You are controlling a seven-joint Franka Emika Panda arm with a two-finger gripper.
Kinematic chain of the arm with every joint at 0, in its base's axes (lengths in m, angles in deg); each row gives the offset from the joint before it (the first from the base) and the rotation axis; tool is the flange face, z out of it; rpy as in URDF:
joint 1: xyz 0 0 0.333 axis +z
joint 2: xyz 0 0 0 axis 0.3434 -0.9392 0
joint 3: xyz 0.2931 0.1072 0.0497 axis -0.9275 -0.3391 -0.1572
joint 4: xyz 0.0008 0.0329 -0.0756 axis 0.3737 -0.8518 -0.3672
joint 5: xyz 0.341 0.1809 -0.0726 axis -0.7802 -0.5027 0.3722
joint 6: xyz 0 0 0 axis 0.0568 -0.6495 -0.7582
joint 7: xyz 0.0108 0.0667 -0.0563 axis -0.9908 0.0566 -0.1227
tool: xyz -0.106 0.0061 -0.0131 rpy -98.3 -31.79 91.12
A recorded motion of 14 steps. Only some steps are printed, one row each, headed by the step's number.
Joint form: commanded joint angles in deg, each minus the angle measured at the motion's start. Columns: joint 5, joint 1, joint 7, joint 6, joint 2, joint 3, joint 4.
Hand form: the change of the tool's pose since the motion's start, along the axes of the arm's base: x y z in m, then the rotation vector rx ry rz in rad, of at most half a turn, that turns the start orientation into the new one. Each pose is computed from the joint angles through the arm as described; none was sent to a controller.
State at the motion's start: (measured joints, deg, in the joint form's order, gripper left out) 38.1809 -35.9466 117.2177 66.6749 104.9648 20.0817 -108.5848
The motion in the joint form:
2: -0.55 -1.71 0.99 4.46 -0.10 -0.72 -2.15
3: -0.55 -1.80 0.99 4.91 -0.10 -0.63 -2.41
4: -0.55 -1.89 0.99 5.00 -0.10 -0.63 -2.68
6: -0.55 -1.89 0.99 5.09 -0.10 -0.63 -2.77
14: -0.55 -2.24 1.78 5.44 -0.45 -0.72 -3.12
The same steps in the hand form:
2: -0.0011 -0.0053 -0.0118 -0.0041 -0.0402 -0.0319
3: -0.0016 -0.0064 -0.0132 -0.0040 -0.0436 -0.0341
4: -0.0027 -0.0068 -0.0152 -0.0031 -0.0406 -0.0356
6: -0.0028 -0.0067 -0.0158 -0.0030 -0.0406 -0.0355
14: -0.0036 -0.0084 -0.0205 -0.0030 -0.0359 -0.0533

